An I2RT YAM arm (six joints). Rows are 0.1 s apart.
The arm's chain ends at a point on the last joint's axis. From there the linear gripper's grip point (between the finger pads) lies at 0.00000 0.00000 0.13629 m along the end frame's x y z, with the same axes.
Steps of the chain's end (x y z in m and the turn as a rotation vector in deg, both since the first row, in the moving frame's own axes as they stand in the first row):
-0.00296, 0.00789, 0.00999, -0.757, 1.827, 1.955
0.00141, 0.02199, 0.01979, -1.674, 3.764, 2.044
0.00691, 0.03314, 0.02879, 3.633, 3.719, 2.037
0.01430, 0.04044, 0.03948, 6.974, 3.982, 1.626
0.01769, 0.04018, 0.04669, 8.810, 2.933, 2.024
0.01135, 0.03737, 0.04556, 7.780, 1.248, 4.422
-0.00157, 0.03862, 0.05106, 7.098, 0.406, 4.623
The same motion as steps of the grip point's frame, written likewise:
0.00135, 0.00976, 0.00991, -0.757, 1.827, 1.955
0.01028, 0.02613, 0.01944, -1.674, 3.764, 2.044
0.01590, 0.02467, 0.02823, 3.633, 3.719, 2.037
0.02397, 0.02404, 0.03814, 6.974, 3.982, 1.626
0.02500, 0.01944, 0.04490, 8.810, 2.933, 2.024
0.01502, 0.01905, 0.04427, 7.780, 1.248, 4.422
0.00007, 0.02184, 0.05001, 7.098, 0.406, 4.623

